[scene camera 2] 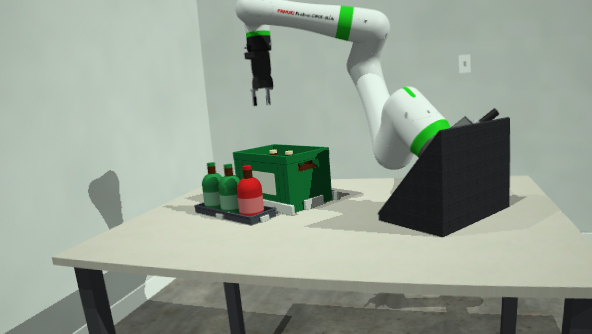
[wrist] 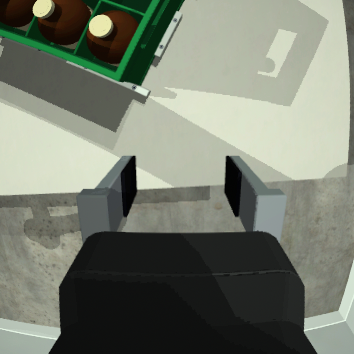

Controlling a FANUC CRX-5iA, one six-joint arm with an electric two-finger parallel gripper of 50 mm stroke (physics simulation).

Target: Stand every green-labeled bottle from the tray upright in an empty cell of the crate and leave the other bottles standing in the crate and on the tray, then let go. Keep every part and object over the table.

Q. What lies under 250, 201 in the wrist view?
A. My gripper.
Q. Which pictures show my gripper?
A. Scene camera 2 and the wrist view: all of them.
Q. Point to a red bottle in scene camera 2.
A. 249, 190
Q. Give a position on a green-labeled bottle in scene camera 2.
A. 227, 186
